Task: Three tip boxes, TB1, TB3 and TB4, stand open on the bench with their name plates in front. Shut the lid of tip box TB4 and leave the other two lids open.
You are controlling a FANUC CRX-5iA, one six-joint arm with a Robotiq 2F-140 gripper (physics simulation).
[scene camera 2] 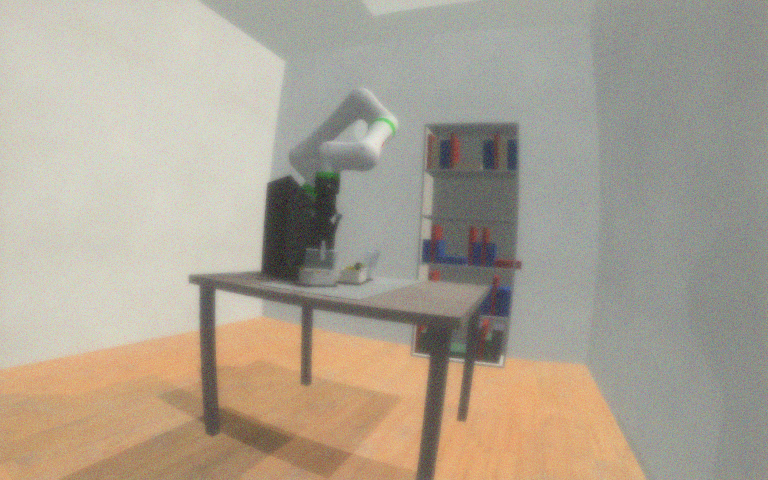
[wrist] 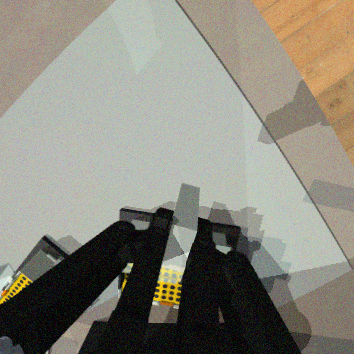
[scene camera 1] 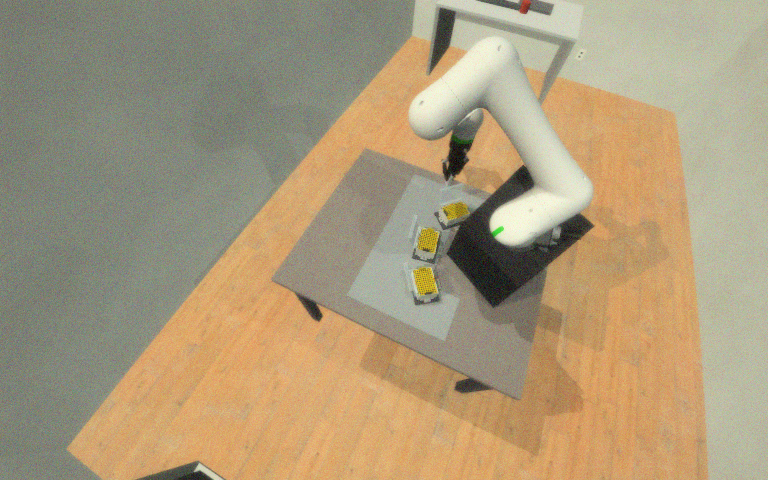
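Pixels of known places: gripper, between the fingertips: (scene camera 2: 322, 260) (wrist: 185, 201) (scene camera 1: 447, 184); arm's base, origin of its link: (scene camera 2: 300, 206).
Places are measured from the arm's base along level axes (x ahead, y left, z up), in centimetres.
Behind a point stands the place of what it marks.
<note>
My gripper (scene camera 1: 448, 175) @[x 33.4, y -28.7, z -22.7 cm] (scene camera 2: 323, 247) @[x 33.4, y -28.7, z -22.7 cm] (wrist: 185, 201) @[x 33.4, y -28.7, z -22.7 cm] is shut and empty, pointing down. Its tips are low, close by the raised clear lid (scene camera 1: 451, 194) @[x 29.5, y -25.0, z -23.9 cm] (scene camera 2: 313, 257) @[x 28.6, y -27.4, z -22.2 cm] of the farthest tip box (scene camera 1: 454, 211) @[x 24.9, y -19.2, z -27.9 cm] (scene camera 2: 317, 276) (wrist: 168, 289) @[x 23.3, y -18.6, z -27.9 cm]; contact cannot be told. That box has yellow tips and is partly hidden by the fingers in the wrist view. The middle box (scene camera 1: 428, 240) @[x 30.0, y 1.9, z -27.9 cm] has its clear lid (scene camera 1: 413, 226) @[x 37.7, y 4.3, z -18.4 cm] upright. The near box (scene camera 1: 425, 281) @[x 23.5, y 21.1, z -27.8 cm] also has its lid (scene camera 1: 408, 277) @[x 30.0, y 26.4, z -19.2 cm] up. Another box (scene camera 2: 353, 275) @[x 33.1, y -3.3, z -29.7 cm] with a raised lid (scene camera 2: 372, 258) @[x 37.6, y 5.0, z -22.3 cm] shows in scene camera 2. The name plates are unreadable.
A pale mat (scene camera 1: 385, 266) @[x 42.6, y 20.2, z -33.5 cm] (scene camera 2: 376, 288) @[x 45.8, y -6.9, z -33.6 cm] (wrist: 125, 125) @[x 41.8, y -24.8, z -33.6 cm] lies under the boxes on the brown bench (scene camera 1: 334, 232) @[x 72.6, y 15.4, z -33.9 cm] (scene camera 2: 436, 300) @[x 73.7, y -17.9, z -33.9 cm]. The black pedestal (scene camera 1: 492, 283) @[x -0.9, y 12.8, z -20.5 cm] (scene camera 2: 282, 226) @[x 4.5, y -17.9, z -10.8 cm] stands right beside the boxes. A bookshelf (scene camera 2: 428, 195) and a white side table (scene camera 1: 566, 22) stand away from the bench.
</note>
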